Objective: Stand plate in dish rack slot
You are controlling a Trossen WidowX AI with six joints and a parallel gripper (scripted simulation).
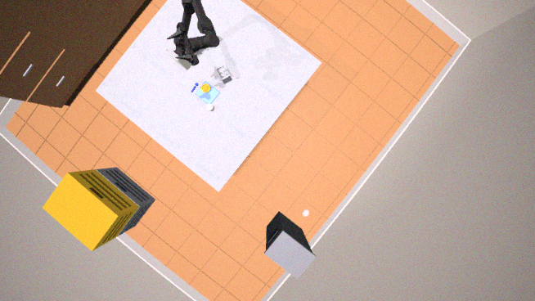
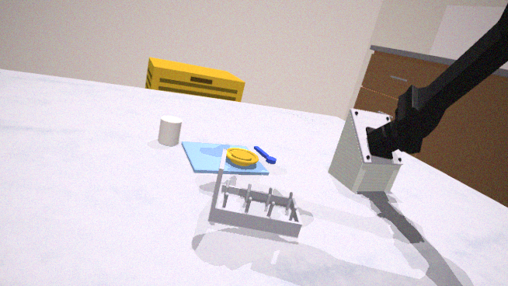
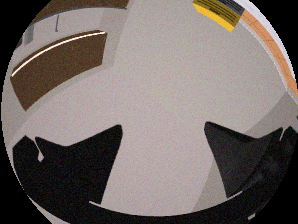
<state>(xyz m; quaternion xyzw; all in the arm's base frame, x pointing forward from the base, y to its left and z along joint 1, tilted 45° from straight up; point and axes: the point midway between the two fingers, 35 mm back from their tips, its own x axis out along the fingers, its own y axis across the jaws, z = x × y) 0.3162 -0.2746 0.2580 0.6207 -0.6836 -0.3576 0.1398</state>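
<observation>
Now: gripper tip 2 cm to the left of the yellow plate and 50 cm above it. Also, from my gripper tip: grey dish rack: 3 cm ahead, 16 cm to the left, 49 cm below; blue spoon: 8 cm behind, 6 cm to the right, 51 cm below; white cup: 13 cm ahead, 10 cm to the right, 49 cm below.
</observation>
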